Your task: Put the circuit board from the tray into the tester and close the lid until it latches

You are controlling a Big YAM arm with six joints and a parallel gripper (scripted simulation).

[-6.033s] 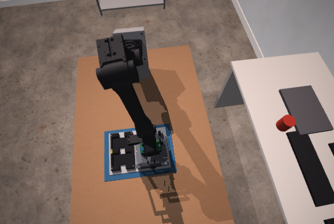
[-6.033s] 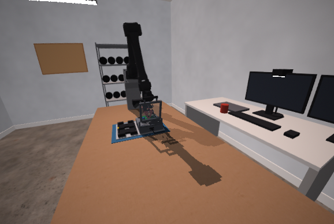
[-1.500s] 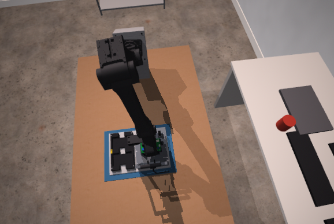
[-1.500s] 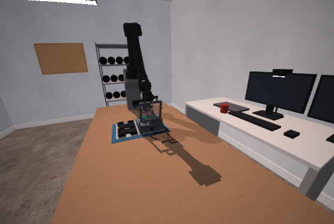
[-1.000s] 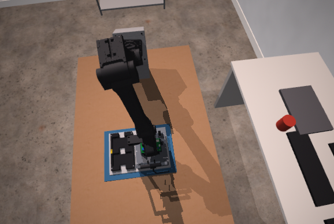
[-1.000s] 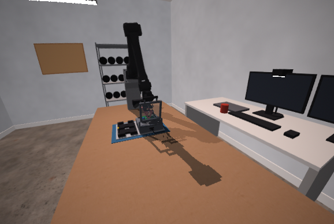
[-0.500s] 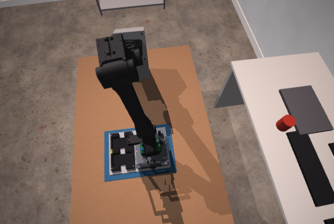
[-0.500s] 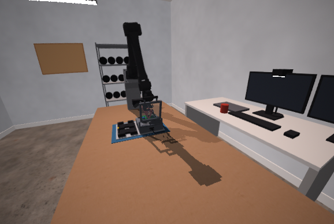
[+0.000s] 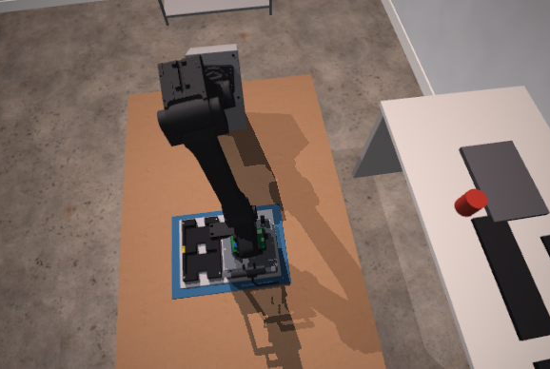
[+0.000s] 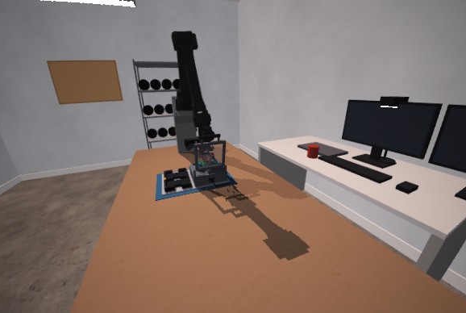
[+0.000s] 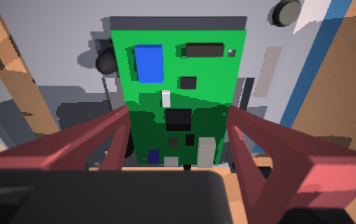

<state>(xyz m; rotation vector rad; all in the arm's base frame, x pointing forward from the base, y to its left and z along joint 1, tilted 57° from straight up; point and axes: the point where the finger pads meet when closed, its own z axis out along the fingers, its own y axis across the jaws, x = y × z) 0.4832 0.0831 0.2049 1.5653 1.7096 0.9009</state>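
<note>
My hand is right at the green circuit board. The rest, counted from my hand: clear lid (120 mm ahead, 20 mm to the left, 100 mm above).
</note>
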